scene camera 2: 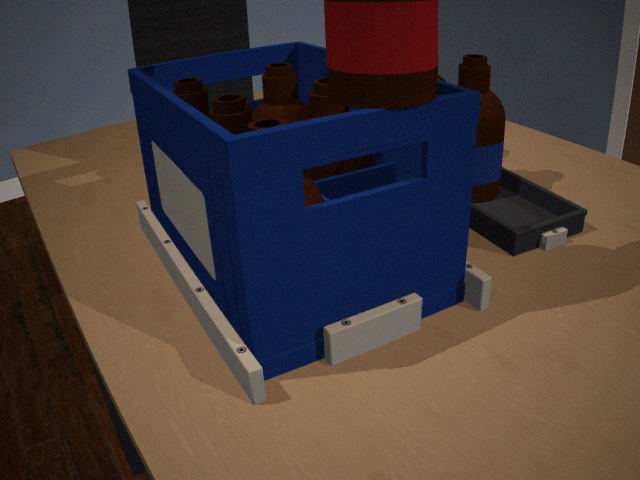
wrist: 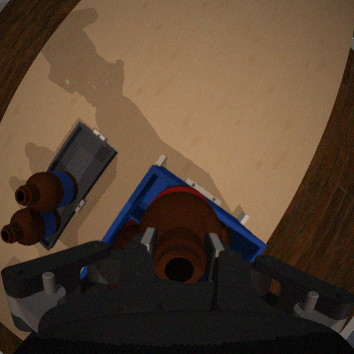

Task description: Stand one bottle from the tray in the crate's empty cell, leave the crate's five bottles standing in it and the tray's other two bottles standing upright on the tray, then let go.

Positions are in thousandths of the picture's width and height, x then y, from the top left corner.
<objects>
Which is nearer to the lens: the red-labelled bottle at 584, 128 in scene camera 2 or the blue-labelled bottle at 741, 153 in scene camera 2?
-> The red-labelled bottle.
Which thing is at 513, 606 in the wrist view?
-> A red-labelled bottle.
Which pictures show my gripper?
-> The wrist view only.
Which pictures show the blue-labelled bottle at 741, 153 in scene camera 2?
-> Scene camera 2 and the wrist view: all of them.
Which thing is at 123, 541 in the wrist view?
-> A blue-labelled bottle.
</objects>
